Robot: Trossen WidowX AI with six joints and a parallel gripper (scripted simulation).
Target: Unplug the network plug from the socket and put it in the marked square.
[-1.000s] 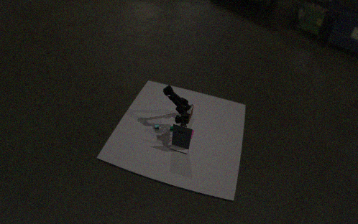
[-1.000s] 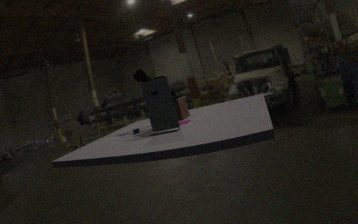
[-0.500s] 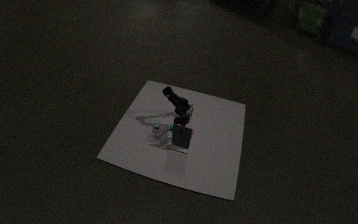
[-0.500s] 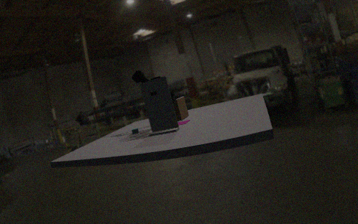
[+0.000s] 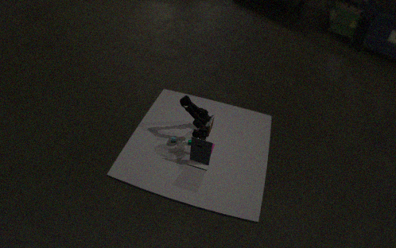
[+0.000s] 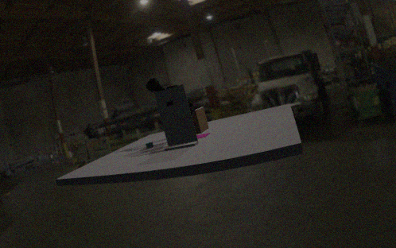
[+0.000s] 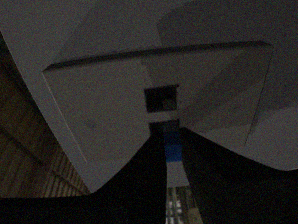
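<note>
Now: the plug right at my gripper tip. Also, from my gripper tip: upright panel 2 cm ahead, 9 cm below; then marked square 18 cm behind, 23 cm below; then teal object 11 cm behind, 31 cm to the right, 21 cm below.
</note>
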